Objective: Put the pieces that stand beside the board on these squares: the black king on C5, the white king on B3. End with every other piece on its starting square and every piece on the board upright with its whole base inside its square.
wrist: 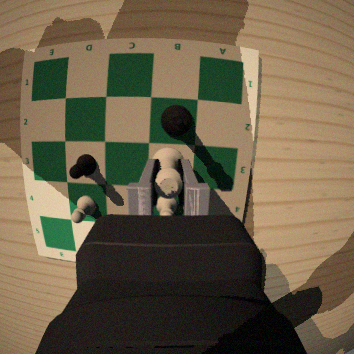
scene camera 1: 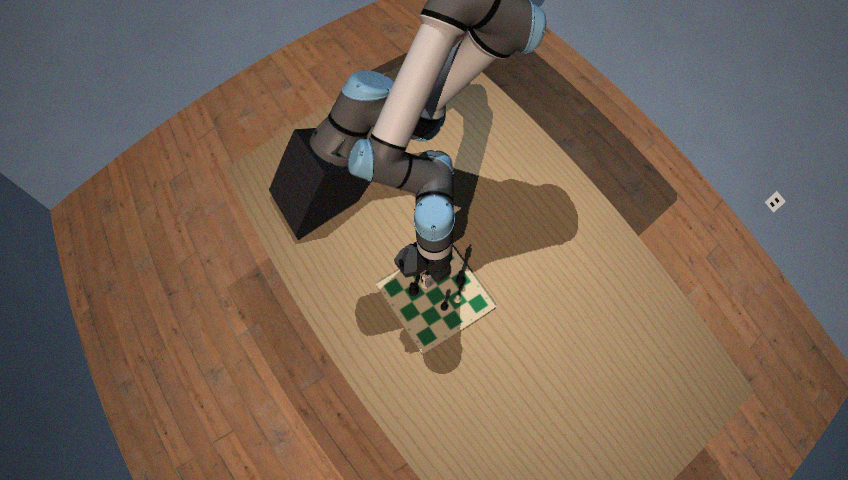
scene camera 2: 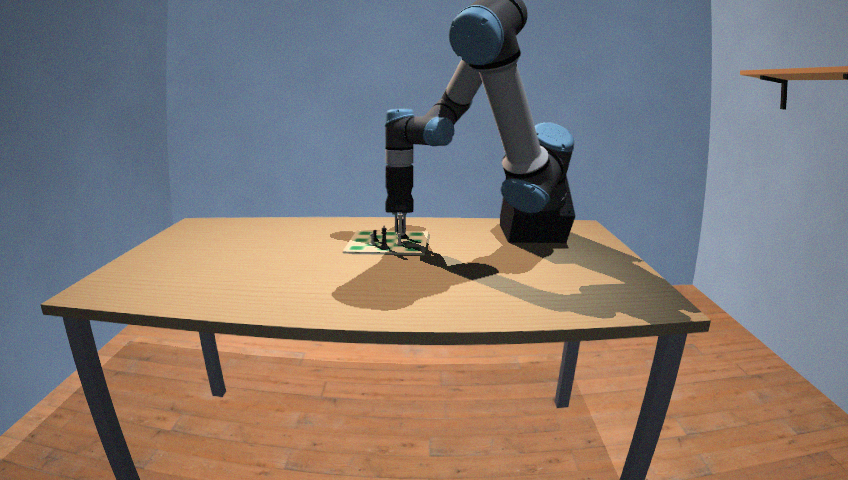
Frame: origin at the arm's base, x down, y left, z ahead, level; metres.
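Seen in the pictures: gripper, fingertip midpoint: (wrist: 167, 173) (scene camera 1: 427, 281) (scene camera 2: 400, 231); arm's base, origin of the base link: (scene camera 1: 335, 147).
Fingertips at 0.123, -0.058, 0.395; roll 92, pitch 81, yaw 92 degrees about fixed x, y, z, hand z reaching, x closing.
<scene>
Offsets run from my fingertips to a thing's top centre, as dx, dy, dz.
My gripper (scene camera 1: 426, 279) (scene camera 2: 399, 235) (wrist: 167, 173) is shut on the white king {-0.054, -0.005, -0.001} (wrist: 168, 182) and holds it upright, low over B3 of the board {+0.027, -0.006, +0.035} (scene camera 1: 477, 303) (scene camera 2: 357, 248) (wrist: 128, 119). Its base appears within B3 in the wrist view; whether it touches the board is unclear. The black king {-0.037, +0.067, +0.051} (scene camera 1: 460, 278) (scene camera 2: 383, 239) stands upright at C5 in the scene views; the gripper body hides that square in the wrist view.
A larger black piece {-0.026, -0.036, -0.012} (scene camera 1: 414, 289) (wrist: 177, 120) stands on B2, close to the fingers. A black pawn {-0.005, -0.012, +0.071} (scene camera 1: 444, 306) (wrist: 86, 164) is on D3, and a white pawn {-0.005, +0.025, +0.081} (scene camera 1: 457, 298) (wrist: 86, 205) is on D4. Another white pawn {-0.005, +0.035, +0.007} (wrist: 166, 205) is partly hidden on B4.
</scene>
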